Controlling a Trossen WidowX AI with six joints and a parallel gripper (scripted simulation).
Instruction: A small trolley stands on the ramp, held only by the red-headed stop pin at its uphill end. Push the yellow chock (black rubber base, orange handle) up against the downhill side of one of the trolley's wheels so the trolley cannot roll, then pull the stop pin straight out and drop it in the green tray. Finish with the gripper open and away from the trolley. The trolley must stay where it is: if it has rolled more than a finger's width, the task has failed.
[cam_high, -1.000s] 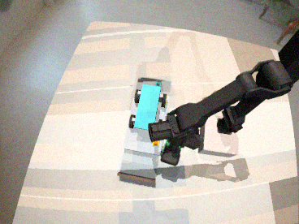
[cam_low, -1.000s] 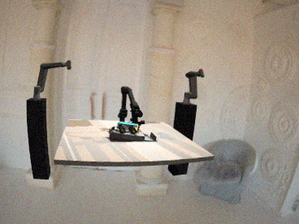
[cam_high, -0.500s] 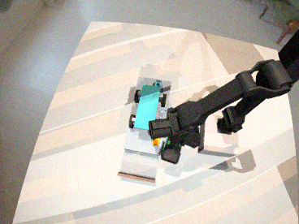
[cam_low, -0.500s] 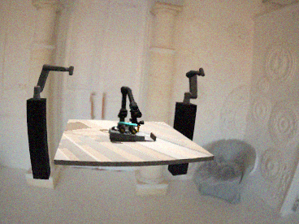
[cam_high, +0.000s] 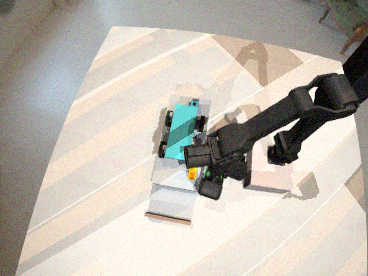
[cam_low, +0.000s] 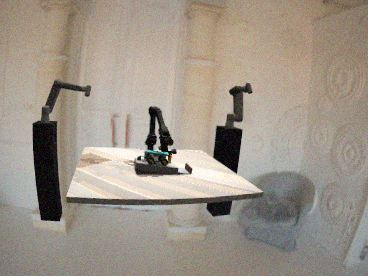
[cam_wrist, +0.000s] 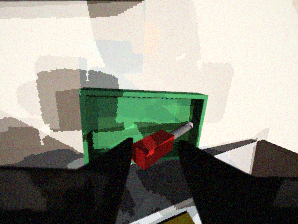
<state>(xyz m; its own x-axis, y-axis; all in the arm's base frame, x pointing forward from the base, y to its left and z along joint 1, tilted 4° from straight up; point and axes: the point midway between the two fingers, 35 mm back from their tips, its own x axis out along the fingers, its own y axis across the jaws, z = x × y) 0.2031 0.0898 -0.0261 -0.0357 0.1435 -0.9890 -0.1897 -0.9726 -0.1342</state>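
The green tray is 5 cm below my gripper tip. Round my gripper tip: red-headed stop pin 1 cm to the left, 1 cm below; teal trolley 12 cm ahead, 11 cm to the right, 7 cm above; yellow chock 7 cm ahead, 4 cm above, 1 cm to the right.
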